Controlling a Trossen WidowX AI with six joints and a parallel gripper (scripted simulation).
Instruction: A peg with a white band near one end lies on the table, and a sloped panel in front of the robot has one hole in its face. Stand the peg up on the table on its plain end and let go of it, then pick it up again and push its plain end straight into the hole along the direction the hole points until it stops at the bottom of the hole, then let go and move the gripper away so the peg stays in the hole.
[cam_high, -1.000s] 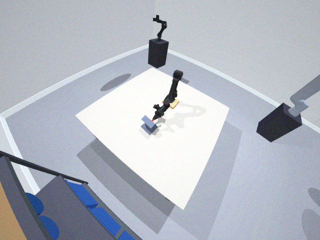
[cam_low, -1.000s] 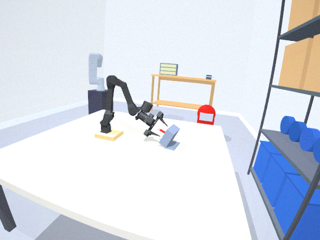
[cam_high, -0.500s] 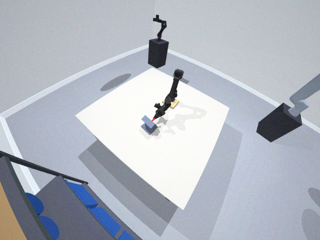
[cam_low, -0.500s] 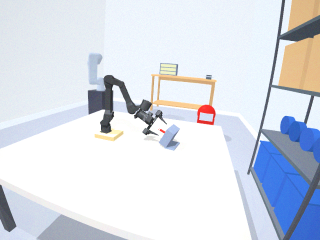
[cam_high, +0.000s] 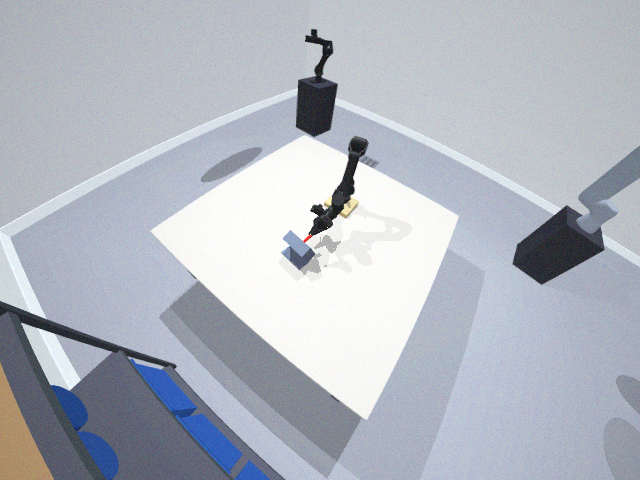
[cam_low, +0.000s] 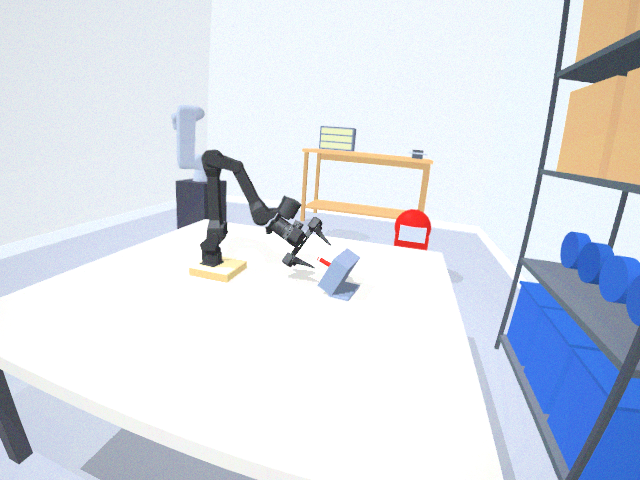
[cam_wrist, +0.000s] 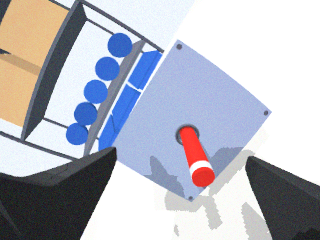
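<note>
The red peg lies 20 mm below my gripper tip and 10 mm ahead of it. Also, from my gripper tip: sloped panel 60 mm ahead, 40 mm below, 10 mm to the right.
</note>
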